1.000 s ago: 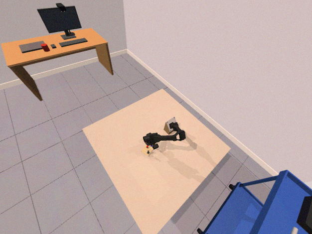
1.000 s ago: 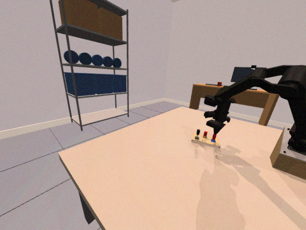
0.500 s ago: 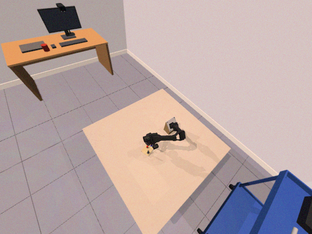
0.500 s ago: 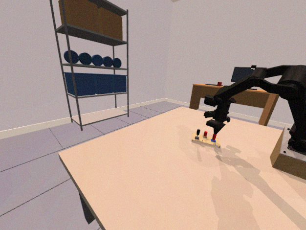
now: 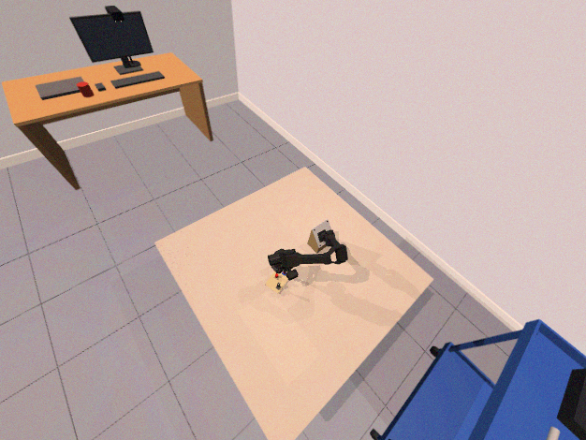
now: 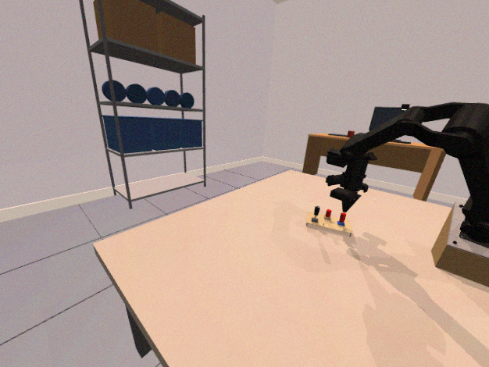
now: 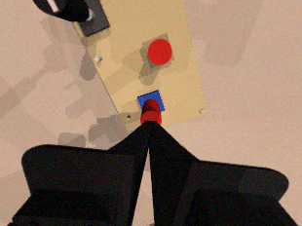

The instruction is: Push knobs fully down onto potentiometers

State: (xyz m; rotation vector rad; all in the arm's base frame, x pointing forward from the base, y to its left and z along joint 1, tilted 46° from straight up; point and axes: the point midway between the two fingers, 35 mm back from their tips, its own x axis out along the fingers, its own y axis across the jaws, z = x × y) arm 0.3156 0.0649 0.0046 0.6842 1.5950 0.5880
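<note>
Now: gripper tip 30 mm above the red knob. Also, from my gripper tip: dark square part: 80 mm ahead, 50 mm to the left, 20 mm below.
</note>
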